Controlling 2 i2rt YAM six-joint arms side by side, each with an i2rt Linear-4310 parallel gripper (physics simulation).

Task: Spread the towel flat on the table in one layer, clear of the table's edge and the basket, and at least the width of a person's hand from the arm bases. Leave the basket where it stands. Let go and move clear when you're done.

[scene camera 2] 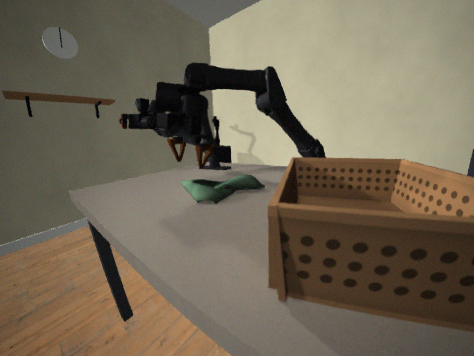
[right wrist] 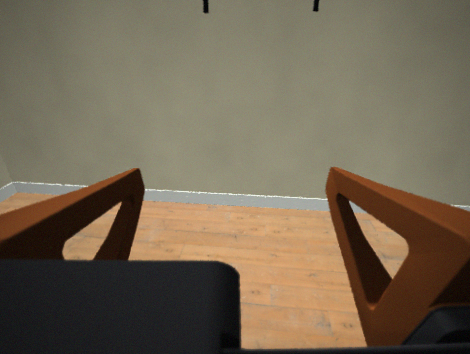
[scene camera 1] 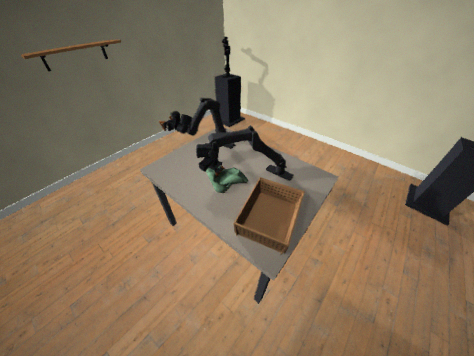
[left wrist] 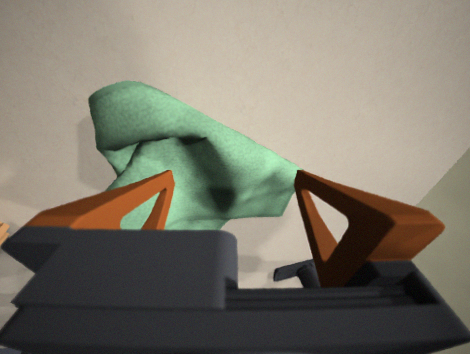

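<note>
A green towel (scene camera 1: 230, 179) (scene camera 2: 215, 190) (left wrist: 165, 125) lies crumpled and folded over itself on the grey table (scene camera 1: 200, 200) (scene camera 2: 150, 225), to the left of the basket. My left gripper (scene camera 2: 190, 164) (left wrist: 234, 176) is open and hangs above the towel; in the left wrist view the towel shows beneath and between its fingers. In scene camera 1 the left gripper hides part of the towel. My right gripper (scene camera 1: 162, 123) (right wrist: 235, 178) is open and raised at the left, pointing toward the wall, away from the towel. The brown basket (scene camera 1: 262, 245) (scene camera 2: 370, 212) stands upright on the table.
The left arm's base (scene camera 1: 280, 172) is at the table's back, behind the basket. The right arm's base (scene camera 2: 217, 162) is farther back on the left. The table's near edge runs past the towel and basket. A dark pedestal (scene camera 1: 228, 100) stands on the floor behind the table.
</note>
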